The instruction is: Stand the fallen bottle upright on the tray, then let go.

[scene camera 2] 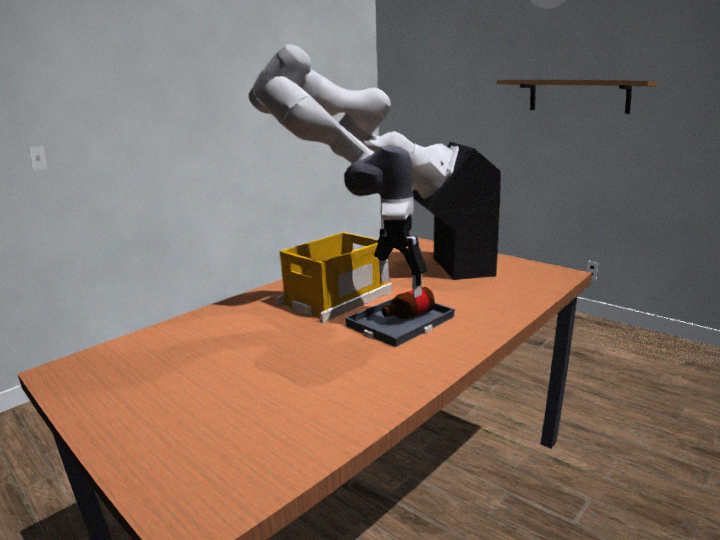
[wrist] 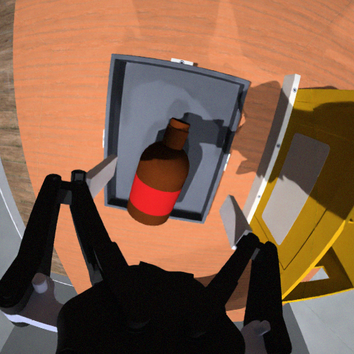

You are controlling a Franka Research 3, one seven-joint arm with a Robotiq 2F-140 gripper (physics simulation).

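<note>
The brown bottle with a red band lies on its side on the dark grey tray. In the wrist view its neck points up the picture and a little right, and its base overlaps the tray's lower rim. My gripper is open and empty, pointing down over the bottle. In the wrist view the fingertips stand apart on the left and right of the bottle's body. In the scene view one fingertip overlaps the red band; whether it touches is unclear. The other is partly hidden beside the crate.
A yellow crate stands close beside the tray, with a white strip along its base on the tray side. The black robot pedestal stands behind on the table. A wall shelf hangs at the right.
</note>
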